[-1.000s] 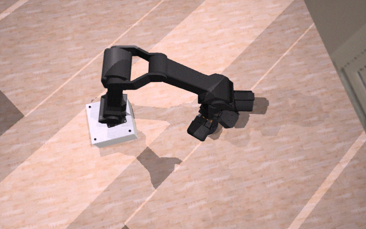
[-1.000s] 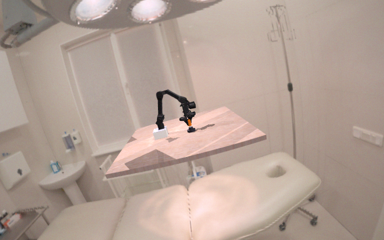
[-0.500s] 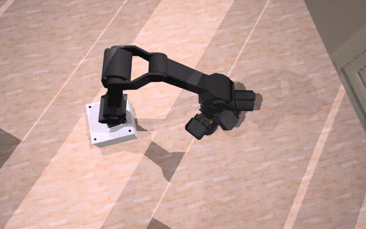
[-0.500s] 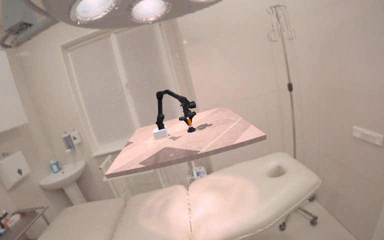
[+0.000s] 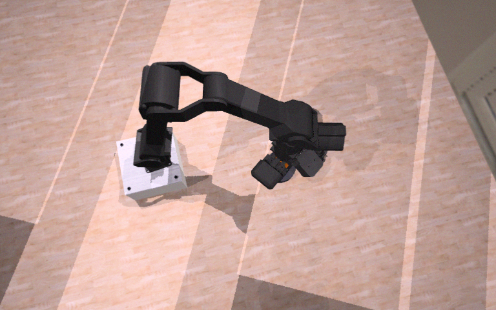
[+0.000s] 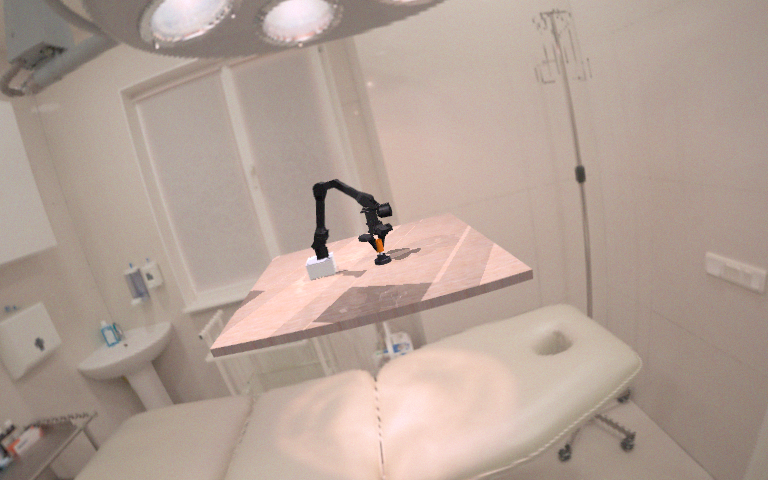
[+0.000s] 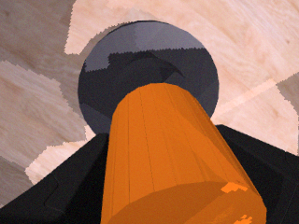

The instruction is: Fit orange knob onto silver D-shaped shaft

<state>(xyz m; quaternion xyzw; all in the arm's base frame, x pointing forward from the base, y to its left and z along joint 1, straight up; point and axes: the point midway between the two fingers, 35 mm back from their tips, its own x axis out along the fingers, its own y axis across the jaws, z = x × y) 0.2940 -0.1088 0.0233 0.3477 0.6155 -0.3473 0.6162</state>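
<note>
My gripper tip is 3 cm below the orange knob. Round my gripper tip: round pedestal (4 cm below).
</note>
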